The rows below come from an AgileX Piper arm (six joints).
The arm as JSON. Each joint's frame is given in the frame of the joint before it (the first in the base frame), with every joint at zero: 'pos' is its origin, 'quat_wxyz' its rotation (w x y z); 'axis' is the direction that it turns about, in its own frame. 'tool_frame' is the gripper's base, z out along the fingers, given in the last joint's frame.
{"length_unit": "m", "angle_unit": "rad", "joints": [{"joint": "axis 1", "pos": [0.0, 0.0, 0.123], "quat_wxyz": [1.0, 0.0, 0.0, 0.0], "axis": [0.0, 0.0, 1.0]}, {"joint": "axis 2", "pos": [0.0, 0.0, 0.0], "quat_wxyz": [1.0, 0.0, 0.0, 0.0], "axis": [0.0, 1.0, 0.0]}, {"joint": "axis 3", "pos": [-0.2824, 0.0, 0.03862], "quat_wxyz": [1.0, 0.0, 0.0, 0.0], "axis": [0.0, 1.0, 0.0]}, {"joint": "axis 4", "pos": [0.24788, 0.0, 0.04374], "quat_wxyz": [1.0, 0.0, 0.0, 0.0], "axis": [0.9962, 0.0, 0.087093]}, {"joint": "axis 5", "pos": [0.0, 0.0, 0.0], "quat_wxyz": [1.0, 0.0, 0.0, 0.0], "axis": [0.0, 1.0, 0.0]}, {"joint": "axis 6", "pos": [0.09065, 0.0, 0.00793], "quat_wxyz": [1.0, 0.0, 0.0, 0.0], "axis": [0.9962, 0.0, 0.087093]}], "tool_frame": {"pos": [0.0, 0.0, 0.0], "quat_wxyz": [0.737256, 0.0, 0.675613, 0.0]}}
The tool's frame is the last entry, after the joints.
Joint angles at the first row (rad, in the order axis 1, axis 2, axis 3, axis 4, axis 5, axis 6):
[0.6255 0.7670 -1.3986 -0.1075 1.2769 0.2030]
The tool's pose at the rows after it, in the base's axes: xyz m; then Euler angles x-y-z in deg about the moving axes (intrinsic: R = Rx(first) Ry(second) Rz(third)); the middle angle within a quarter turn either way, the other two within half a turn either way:
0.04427 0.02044 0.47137 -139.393 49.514 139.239
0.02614 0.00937 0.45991 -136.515 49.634 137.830
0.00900 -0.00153 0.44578 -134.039 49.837 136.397
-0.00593 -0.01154 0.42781 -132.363 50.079 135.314
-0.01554 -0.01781 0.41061 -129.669 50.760 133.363
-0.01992 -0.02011 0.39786 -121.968 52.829 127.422
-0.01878 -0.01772 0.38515 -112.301 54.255 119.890
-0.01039 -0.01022 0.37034 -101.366 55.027 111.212
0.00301 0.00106 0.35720 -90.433 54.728 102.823
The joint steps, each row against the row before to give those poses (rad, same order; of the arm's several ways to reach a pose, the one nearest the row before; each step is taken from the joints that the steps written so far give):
[0.0001 -0.0999 0.0619 -0.0001 0.0000 0.0206]
[-0.0002 -0.0877 0.0598 0.0190 0.0000 0.0054]
[0.0000 -0.0913 0.0643 0.0138 0.0018 0.0019]
[0.0001 -0.0945 0.0742 0.0073 0.0021 0.0001]
[-0.0001 -0.0834 0.0756 0.0058 -0.0240 -0.0001]
[0.0001 -0.0760 0.0793 0.0061 -0.0937 0.0001]
[0.0000 -0.0638 0.0929 0.0124 -0.1316 -0.0001]
[0.0000 -0.0483 0.1182 0.0110 -0.1805 0.0000]
[0.0000 -0.0166 0.1191 0.0156 -0.2116 0.0001]

